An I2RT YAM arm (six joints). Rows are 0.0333 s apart.
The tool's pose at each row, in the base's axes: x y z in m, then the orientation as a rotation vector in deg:
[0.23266, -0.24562, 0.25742, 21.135, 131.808, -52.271]
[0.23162, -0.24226, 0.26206, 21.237, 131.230, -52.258]
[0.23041, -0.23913, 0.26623, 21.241, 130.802, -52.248]
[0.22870, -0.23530, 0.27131, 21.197, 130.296, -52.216]
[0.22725, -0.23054, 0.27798, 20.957, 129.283, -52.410]
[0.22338, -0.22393, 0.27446, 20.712, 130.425, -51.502]
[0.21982, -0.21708, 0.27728, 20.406, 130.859, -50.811]
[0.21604, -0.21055, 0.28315, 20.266, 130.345, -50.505]
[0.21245, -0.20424, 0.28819, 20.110, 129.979, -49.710]
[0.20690, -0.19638, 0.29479, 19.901, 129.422, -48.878]
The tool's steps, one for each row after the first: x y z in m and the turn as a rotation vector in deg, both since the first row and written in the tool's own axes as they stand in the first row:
[-0.00211, -0.00045, -0.00541, 0.109, -0.474, 0.277]
[-0.00380, -0.00091, -0.01047, 0.172, -0.852, 0.438]
[-0.00567, -0.00156, -0.01675, 0.221, -1.319, 0.604]
[-0.00874, -0.00224, -0.02445, 0.463, -2.271, 0.753]
[-0.00334, 0.00256, -0.02880, -0.429, -1.489, 0.498]
[-0.00226, 0.00440, -0.03673, -1.066, -1.318, 0.384]
[-0.00299, 0.00433, -0.04627, -1.238, -1.867, 0.586]
[-0.00333, 0.00462, -0.05509, -1.785, -2.360, 0.890]
[-0.00315, 0.00432, -0.06675, -2.345, -3.044, 1.242]

